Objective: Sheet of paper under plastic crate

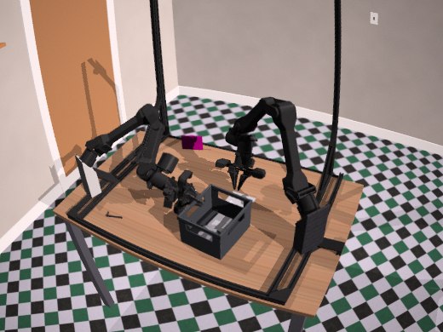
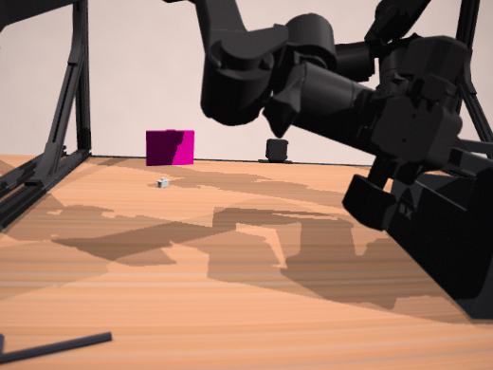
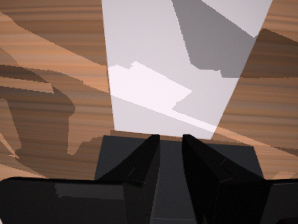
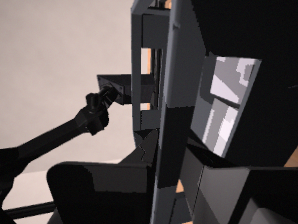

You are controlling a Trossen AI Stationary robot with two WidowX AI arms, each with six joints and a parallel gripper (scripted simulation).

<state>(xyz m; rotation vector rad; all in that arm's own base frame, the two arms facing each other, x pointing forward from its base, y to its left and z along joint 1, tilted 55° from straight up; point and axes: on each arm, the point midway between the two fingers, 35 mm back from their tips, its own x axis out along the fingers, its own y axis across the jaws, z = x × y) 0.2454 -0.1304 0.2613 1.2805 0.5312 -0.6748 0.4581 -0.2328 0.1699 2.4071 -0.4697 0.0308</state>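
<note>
Now: left hand 3 cm short of the paper and 10 cm above it. Round my left hand: magenta box 29 cm behind, 34 cm to the right, 6 cm below.
</note>
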